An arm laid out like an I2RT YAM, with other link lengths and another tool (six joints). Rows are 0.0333 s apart.
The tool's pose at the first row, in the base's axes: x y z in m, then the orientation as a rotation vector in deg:
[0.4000, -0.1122, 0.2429, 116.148, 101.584, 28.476]
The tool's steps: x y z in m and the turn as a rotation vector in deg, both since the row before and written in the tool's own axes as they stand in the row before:
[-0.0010, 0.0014, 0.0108, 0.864, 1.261, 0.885]
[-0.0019, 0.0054, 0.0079, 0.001, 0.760, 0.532]
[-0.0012, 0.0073, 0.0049, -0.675, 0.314, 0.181]
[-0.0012, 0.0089, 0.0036, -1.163, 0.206, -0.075]
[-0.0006, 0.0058, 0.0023, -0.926, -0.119, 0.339]
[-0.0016, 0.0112, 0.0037, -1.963, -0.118, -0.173]
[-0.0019, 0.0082, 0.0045, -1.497, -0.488, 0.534]
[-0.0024, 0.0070, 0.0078, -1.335, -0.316, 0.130]
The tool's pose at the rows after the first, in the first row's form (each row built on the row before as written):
[0.4066, -0.1141, 0.2344, 117.724, 102.002, 29.452]
[0.4149, -0.1170, 0.2302, 118.323, 101.931, 30.454]
[0.4234, -0.1194, 0.2296, 118.079, 101.517, 31.385]
[0.4326, -0.1219, 0.2310, 117.241, 100.972, 32.493]
[0.4386, -0.1234, 0.2321, 116.947, 100.006, 33.170]
[0.4497, -0.1267, 0.2350, 115.442, 98.855, 34.462]
[0.4586, -0.1299, 0.2359, 114.924, 97.142, 35.206]
[0.4684, -0.1337, 0.2336, 114.121, 95.998, 35.871]

